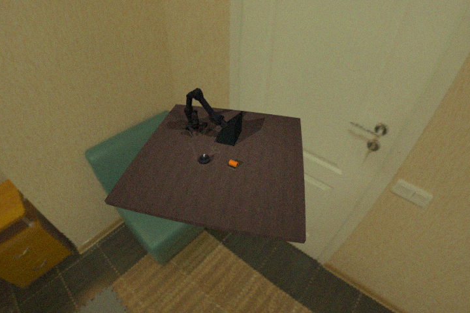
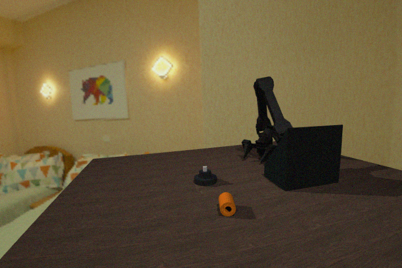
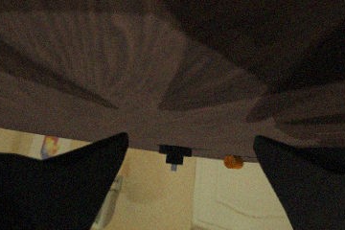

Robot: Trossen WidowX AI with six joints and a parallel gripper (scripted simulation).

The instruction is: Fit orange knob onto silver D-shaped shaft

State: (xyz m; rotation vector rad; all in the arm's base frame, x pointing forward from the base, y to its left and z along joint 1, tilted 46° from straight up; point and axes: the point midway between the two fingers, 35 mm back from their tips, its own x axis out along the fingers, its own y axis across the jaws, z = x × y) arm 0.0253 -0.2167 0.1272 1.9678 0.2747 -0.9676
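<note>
My gripper tip is now 27 cm short of the round pedestal, 14 cm to the right of it and 1 cm below it. The rest, counted from my gripper tip: orange knob (27 cm ahead, 35 cm to the left).
</note>
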